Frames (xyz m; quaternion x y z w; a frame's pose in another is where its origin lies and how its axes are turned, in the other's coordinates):
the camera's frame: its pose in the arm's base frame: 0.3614 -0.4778 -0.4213 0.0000 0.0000 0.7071 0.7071
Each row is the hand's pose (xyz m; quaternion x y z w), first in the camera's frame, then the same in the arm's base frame.
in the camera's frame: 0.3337 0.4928 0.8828 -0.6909 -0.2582 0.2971 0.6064
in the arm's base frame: -0.1314 -0.1441 0.4615 -0.3060 -0.6711 0.6389 0.2187
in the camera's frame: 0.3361 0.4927 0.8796 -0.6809 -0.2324 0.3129 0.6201
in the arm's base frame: -0.1313 -0.1417 0.4583 -0.3171 -0.6458 0.6597 0.2172
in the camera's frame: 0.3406 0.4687 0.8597 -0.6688 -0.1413 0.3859 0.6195
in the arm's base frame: -0.1073 -0.1372 0.4384 -0.3730 -0.5728 0.7109 0.1652
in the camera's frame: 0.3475 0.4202 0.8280 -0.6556 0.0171 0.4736 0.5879
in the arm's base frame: -0.0588 -0.1303 0.4067 -0.4757 -0.4515 0.7506 0.0808
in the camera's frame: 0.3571 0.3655 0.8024 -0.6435 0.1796 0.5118 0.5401
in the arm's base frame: -0.0041 -0.1207 0.3811 -0.5820 -0.3280 0.7438 0.0200
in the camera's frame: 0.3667 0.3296 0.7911 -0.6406 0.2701 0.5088 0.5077
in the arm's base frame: 0.0318 -0.1111 0.3698 0.6440 0.2620 -0.7188 0.0008
